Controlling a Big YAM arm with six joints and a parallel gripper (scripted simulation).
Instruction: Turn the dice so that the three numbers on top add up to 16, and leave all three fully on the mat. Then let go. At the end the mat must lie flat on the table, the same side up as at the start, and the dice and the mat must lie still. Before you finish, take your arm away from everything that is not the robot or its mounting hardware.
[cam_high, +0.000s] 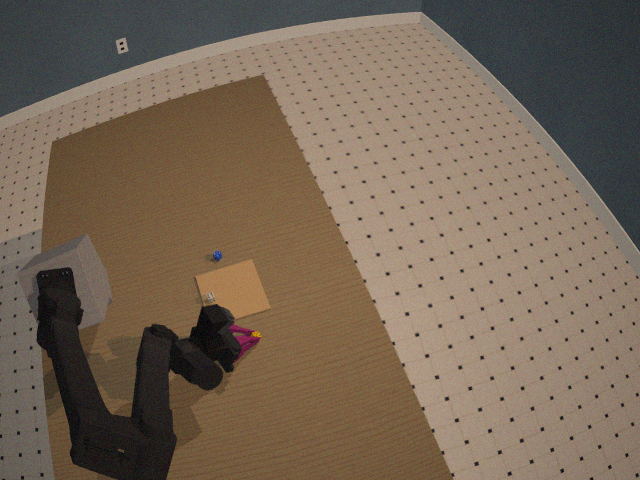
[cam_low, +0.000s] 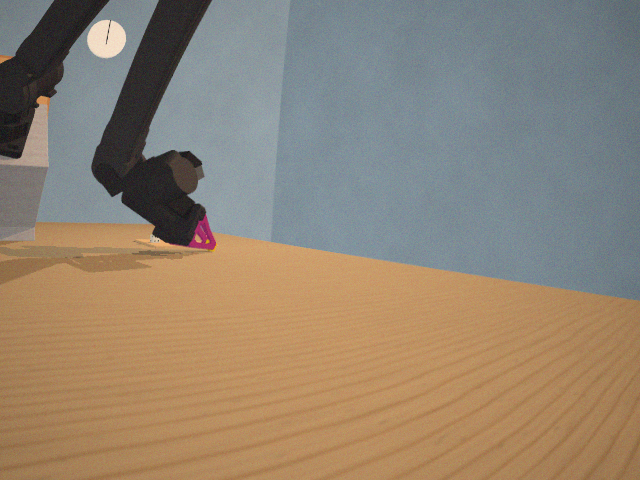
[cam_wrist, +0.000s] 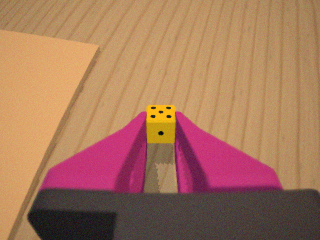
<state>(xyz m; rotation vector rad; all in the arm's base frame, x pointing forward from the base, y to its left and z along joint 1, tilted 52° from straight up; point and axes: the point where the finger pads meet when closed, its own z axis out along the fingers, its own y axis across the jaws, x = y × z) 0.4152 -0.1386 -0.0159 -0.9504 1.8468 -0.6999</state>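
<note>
The mat is 20 mm behind my hand, 130 mm to the left of it and 10 mm below it. The rest, counted from my hand: white die: 70 mm behind, 120 mm to the left; then blue die: 30 mm behind, 230 mm to the left, 10 mm below; then yellow die: right at my hand.
</note>
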